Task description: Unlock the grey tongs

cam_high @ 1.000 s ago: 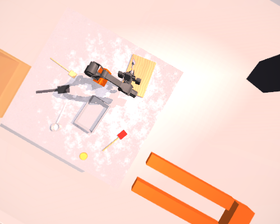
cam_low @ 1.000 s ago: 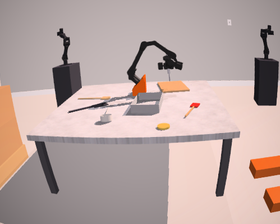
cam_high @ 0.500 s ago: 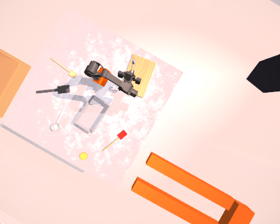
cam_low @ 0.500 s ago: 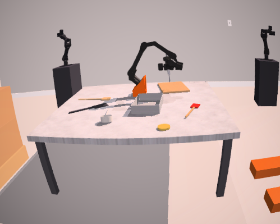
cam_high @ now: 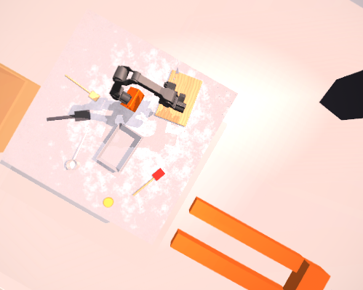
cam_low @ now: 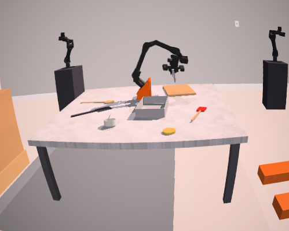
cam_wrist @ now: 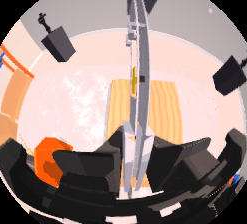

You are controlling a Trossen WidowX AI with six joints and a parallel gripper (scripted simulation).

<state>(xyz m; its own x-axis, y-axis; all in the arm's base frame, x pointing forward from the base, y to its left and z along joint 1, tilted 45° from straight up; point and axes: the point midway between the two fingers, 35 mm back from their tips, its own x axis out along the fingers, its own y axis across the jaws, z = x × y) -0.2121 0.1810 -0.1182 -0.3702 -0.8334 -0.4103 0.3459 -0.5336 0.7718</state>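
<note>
The wooden board is 14 cm below my gripper tip, 5 cm to the left of it and 2 cm behind it. From my gripper tip the other things lie so: grey roasting tin: 53 cm ahead, 12 cm below, 6 cm to the right; red spatula: 59 cm ahead, 26 cm to the left, 14 cm below; black spatula: 58 cm ahead, 49 cm to the right, 15 cm below.
</note>
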